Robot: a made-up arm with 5 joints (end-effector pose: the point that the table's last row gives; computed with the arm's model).
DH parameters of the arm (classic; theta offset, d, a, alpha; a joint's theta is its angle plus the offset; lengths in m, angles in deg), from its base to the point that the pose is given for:
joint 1: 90 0.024 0.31 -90
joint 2: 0 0.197 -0.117 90
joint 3: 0 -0.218 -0.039 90
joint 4: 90 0.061 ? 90
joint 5: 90 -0.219 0.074 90
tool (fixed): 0 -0.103 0 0
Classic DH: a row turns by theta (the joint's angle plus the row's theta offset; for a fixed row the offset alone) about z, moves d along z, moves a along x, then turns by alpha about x.
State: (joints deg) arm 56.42 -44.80 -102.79 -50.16 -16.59
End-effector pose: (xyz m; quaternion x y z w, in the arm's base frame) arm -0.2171 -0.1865 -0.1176 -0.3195 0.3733 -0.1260 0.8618
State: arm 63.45 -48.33 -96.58 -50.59 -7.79
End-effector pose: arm -0.2067 -0.1946 -0.1330 -0.3130 0.4188 -0.0417 0.8514
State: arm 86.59 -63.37 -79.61 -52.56 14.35
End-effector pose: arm -0.1847 -0.2303 -0.1679 -0.3516 0.5397 0.2352 0.7278
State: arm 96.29 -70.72 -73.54 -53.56 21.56
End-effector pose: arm -0.1757 -0.2528 -0.1748 -0.3843 0.5722 0.3374 0.6412
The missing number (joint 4, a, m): 0.254
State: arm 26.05 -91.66 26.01 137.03 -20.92
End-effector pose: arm -0.3977 0.7108 -0.0091 -0.8516 -0.3594 0.0436 0.3792
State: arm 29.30 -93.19 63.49 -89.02 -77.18
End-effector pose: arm -0.4503 0.0856 0.1818 0.2553 -0.9061 0.0587 0.3321
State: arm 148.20 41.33 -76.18 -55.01 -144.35
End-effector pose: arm -0.1368 -0.2952 0.2521 -0.2500 0.8642 -0.3234 0.2934
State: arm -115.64 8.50 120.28 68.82 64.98
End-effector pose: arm 0.2291 -0.1333 -0.3437 0.5011 0.4958 0.3148 0.6356
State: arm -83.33 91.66 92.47 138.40 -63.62
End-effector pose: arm -0.2759 0.1163 -0.0310 0.2010 0.1175 -0.8900 0.3920
